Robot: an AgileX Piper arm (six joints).
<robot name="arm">
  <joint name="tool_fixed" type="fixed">
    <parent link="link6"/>
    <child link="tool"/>
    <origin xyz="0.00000 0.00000 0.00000" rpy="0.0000 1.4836 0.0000"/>
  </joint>
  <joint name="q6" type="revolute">
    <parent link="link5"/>
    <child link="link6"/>
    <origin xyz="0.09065 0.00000 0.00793"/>
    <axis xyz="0.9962 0 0.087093"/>
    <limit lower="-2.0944" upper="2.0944"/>
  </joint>
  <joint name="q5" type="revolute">
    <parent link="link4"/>
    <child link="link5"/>
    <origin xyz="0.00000 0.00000 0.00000"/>
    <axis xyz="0 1 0"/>
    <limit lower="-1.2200" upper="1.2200"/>
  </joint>
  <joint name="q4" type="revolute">
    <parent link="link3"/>
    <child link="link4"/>
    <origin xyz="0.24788 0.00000 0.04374"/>
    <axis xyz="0.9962 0 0.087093"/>
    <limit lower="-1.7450" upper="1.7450"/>
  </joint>
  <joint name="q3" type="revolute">
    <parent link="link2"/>
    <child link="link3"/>
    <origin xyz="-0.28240 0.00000 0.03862"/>
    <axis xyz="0 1 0"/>
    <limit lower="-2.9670" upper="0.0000"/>
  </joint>
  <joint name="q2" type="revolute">
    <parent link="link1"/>
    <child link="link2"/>
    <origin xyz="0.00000 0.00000 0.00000"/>
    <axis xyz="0 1 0"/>
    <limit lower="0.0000" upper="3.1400"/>
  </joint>
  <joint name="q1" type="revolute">
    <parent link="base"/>
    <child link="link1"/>
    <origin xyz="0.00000 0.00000 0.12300"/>
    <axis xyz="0 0 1"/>
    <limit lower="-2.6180" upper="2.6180"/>
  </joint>
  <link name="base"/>
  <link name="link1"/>
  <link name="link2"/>
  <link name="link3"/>
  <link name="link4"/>
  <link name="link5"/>
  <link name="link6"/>
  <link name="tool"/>
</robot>
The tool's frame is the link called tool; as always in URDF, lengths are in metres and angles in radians.
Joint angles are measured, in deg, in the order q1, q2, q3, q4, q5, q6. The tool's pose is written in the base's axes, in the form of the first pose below.
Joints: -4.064 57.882 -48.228 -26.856 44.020 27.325
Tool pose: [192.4, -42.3, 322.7], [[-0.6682, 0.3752, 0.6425], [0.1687, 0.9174, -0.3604], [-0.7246, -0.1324, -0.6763]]
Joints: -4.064 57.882 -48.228 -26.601 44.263 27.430
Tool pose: [192.1, -42.2, 322.4], [[-0.6696, 0.3781, 0.6393], [0.1752, 0.9169, -0.3587], [-0.7218, -0.1282, -0.6802]]
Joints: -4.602 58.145 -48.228 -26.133 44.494 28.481
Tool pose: [192.4, -43.7, 321.0], [[-0.6657, 0.4002, 0.6298], [0.2060, 0.9098, -0.3604], [-0.7172, -0.1101, -0.6881]]
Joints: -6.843 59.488 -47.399 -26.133 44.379 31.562
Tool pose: [194.2, -51.5, 312.0], [[-0.6584, 0.4666, 0.5905], [0.2821, 0.8804, -0.3811], [-0.6978, -0.0843, -0.7114]]
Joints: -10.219 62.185 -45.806 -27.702 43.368 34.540
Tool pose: [198.0, -65.2, 295.6], [[-0.6602, 0.5355, 0.5266], [0.3462, 0.8392, -0.4193], [-0.6665, -0.0945, -0.7395]]
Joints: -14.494 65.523 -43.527 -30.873 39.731 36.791
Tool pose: [202.3, -83.1, 275.5], [[-0.6610, 0.5812, 0.4747], [0.3754, 0.8038, -0.4615], [-0.6497, -0.1268, -0.7495]]
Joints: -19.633 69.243 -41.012 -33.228 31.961 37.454
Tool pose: [207.9, -102.2, 254.6], [[-0.6499, 0.5954, 0.4723], [0.3801, 0.7928, -0.4764], [-0.6581, -0.1301, -0.7416]]
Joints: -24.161 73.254 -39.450 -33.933 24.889 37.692
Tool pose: [212.9, -118.9, 235.4], [[-0.6345, 0.6093, 0.4755], [0.4015, 0.7856, -0.4708], [-0.6604, -0.1078, -0.7431]]
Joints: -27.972 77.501 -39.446 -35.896 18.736 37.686
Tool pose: [219.9, -136.2, 221.9], [[-0.6271, 0.6077, 0.4873], [0.3963, 0.7875, -0.4720], [-0.6706, -0.1029, -0.7347]]
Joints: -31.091 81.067 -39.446 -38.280 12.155 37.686
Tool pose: [226.0, -150.1, 210.9], [[-0.6179, 0.5897, 0.5201], [0.3734, 0.8022, -0.4659], [-0.6919, -0.0937, -0.7159]]
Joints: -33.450 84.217 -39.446 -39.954 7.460 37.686
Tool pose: [229.7, -160.8, 199.6], [[-0.6160, 0.5766, 0.5368], [0.3647, 0.8127, -0.4545], [-0.6983, -0.0842, -0.7109]]
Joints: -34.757 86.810 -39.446 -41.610 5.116 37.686
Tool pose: [231.7, -167.4, 188.8], [[-0.6317, 0.5620, 0.5339], [0.3576, 0.8224, -0.4426], [-0.6878, -0.0886, -0.7205]]
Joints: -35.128 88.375 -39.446 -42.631 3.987 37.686
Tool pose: [233.6, -169.5, 181.9], [[-0.6458, 0.5482, 0.5314], [0.3505, 0.8312, -0.4315], [-0.6783, -0.0924, -0.7290]]
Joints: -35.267 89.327 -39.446 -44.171 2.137 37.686
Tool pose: [236.4, -170.1, 178.6], [[-0.6543, 0.5215, 0.5477], [0.3249, 0.8478, -0.4191], [-0.6829, -0.0963, -0.7241]]
